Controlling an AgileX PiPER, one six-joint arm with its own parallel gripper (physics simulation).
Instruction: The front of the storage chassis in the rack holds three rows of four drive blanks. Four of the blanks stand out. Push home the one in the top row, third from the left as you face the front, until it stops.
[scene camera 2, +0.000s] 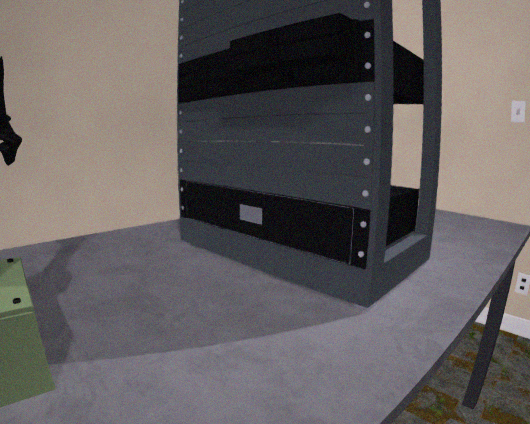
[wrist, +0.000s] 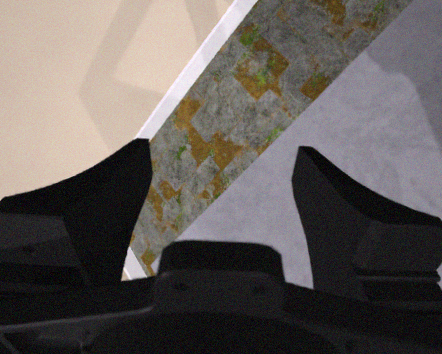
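The dark grey rack (scene camera 2: 382, 150) stands on the table in scene camera 2. A black unit (scene camera 2: 280, 62) with a stepped upper outline sits across its upper part and looks like the storage chassis. Its front is too dark and seen too much from the side to tell the rows or single drive blanks apart. My gripper (wrist: 223, 160) is open in the wrist view, with nothing between its two black fingers. The chassis does not show in the wrist view. A black part of the arm (scene camera 2: 9, 145) shows at the left edge of scene camera 2, well apart from the rack.
A lower black panel (scene camera 2: 300, 227) with a grey label (scene camera 2: 251, 214) sits near the rack's base. A green box (scene camera 2: 22, 345) stands at the left on the grey table (scene camera 2: 240, 370) (wrist: 260, 200). Beyond the table edge lies patterned floor (wrist: 220, 110), with a beige wall (wrist: 45, 100) (scene camera 2: 90, 125) behind.
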